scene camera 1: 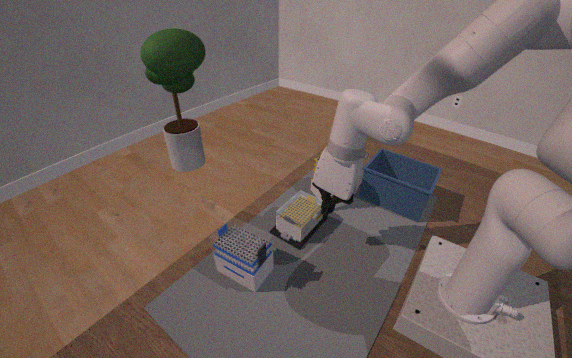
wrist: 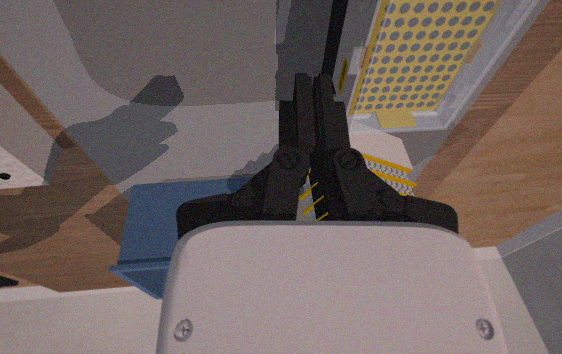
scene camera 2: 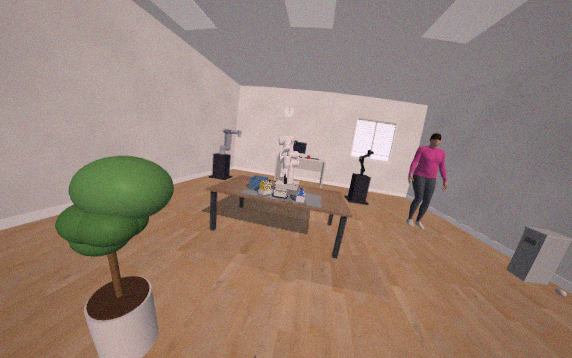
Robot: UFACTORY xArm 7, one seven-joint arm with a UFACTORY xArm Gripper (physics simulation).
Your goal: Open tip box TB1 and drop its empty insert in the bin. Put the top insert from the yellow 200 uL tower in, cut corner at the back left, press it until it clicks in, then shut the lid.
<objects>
gripper: shut, holds nothing
a blue-trimmed tip tower: on a grey mat
</objects>
